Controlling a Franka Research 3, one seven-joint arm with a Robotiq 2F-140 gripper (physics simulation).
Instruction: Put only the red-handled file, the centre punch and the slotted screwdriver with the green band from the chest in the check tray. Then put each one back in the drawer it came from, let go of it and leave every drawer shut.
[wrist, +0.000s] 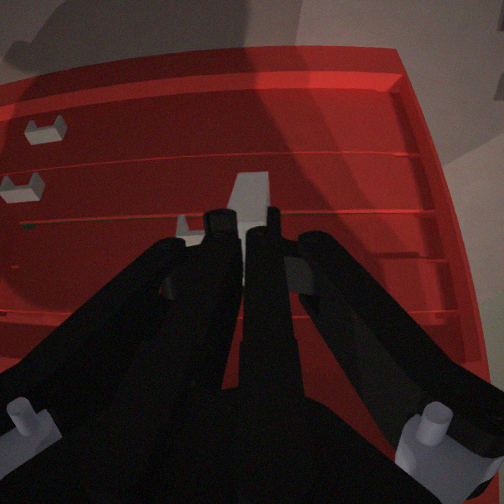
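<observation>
The red tool chest (300, 150) fills the wrist view, its drawer fronts divided by thin horizontal seams. My black gripper (246, 222) is at the middle of the chest front, with its fingers closed around a grey drawer handle (250, 192). The seam at that drawer's level shows a thin dark gap on the left, with a small green speck (28, 226) at its end. No file, punch, screwdriver or check tray is in view.
Two more grey drawer handles sit on the chest front at the upper left (46, 131) and just below it (21, 189). Grey floor (465, 100) shows beyond the chest's right edge and top.
</observation>
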